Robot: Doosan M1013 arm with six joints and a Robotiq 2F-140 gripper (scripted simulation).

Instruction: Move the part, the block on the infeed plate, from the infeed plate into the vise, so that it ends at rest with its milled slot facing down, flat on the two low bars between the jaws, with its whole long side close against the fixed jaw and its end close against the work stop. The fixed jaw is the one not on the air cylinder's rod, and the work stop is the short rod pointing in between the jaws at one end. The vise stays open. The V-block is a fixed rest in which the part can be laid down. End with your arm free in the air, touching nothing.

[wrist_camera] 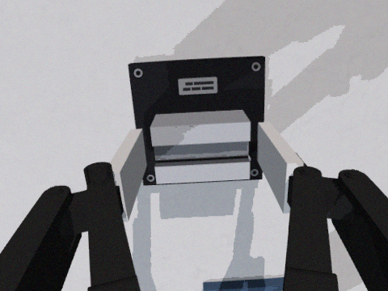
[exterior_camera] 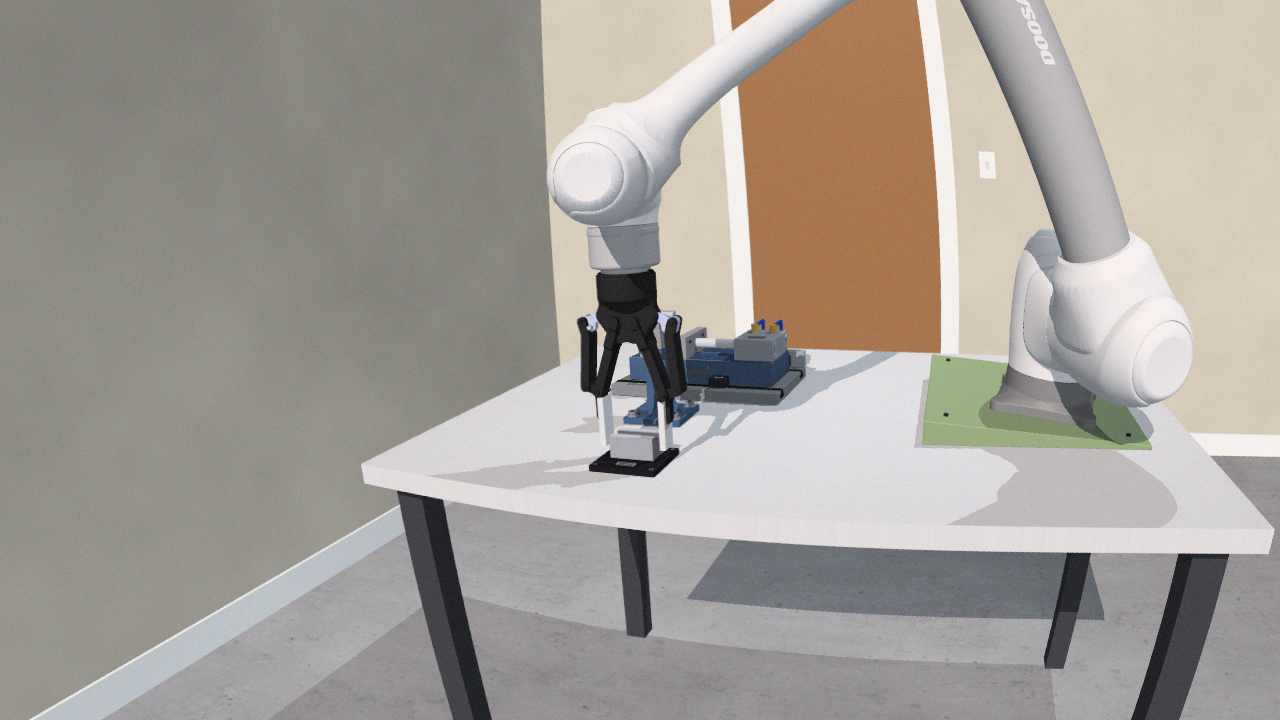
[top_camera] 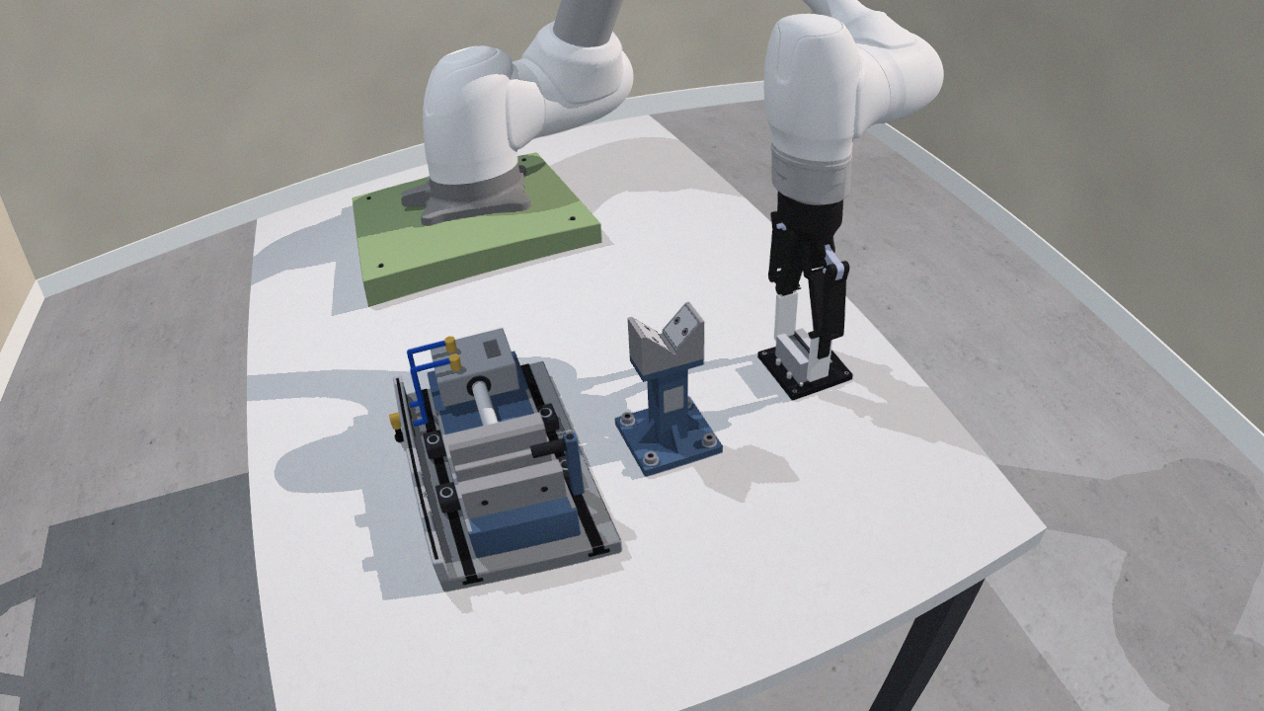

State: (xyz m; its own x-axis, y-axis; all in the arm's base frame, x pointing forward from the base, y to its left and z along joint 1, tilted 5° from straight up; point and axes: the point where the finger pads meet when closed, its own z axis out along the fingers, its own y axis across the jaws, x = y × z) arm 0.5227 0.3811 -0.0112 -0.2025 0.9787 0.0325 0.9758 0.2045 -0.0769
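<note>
Right now the part is 20 mm below my hand. Also, from my hand: blue work stop post 160 mm ahead, 290 mm to the right, 10 mm above; then blue v-block stand 80 mm ahead, 180 mm to the right, 10 mm above; then black infeed plate 10 mm to the left, 40 mm below.
</note>
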